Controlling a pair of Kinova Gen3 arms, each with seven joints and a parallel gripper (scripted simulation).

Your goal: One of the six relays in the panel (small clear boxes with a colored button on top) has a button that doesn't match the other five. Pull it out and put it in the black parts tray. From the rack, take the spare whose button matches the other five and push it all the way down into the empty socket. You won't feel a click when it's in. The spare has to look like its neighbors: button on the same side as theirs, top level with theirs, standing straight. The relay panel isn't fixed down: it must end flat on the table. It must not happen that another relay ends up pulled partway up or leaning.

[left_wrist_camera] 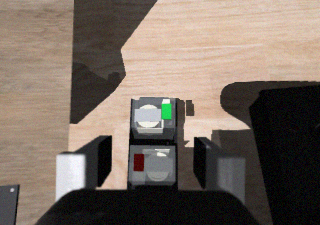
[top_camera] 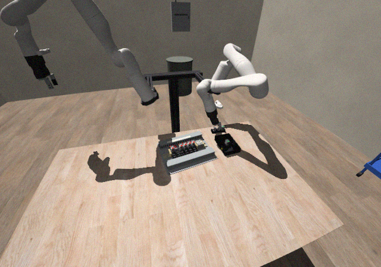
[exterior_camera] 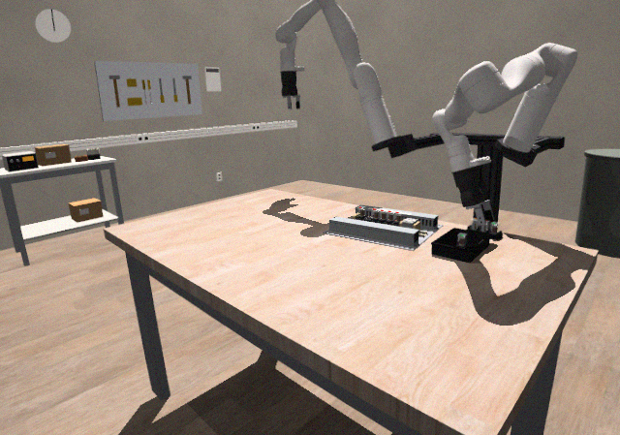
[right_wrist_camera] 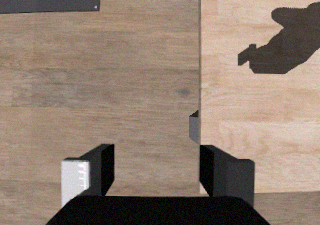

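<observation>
Right now the spare rack is 50 mm below my left hand. From my left hand the other things lie so: black parts tray: 160 mm ahead, 20 mm to the right, 40 mm below; relay panel: 110 mm ahead, 300 mm to the right, 40 mm below.
</observation>
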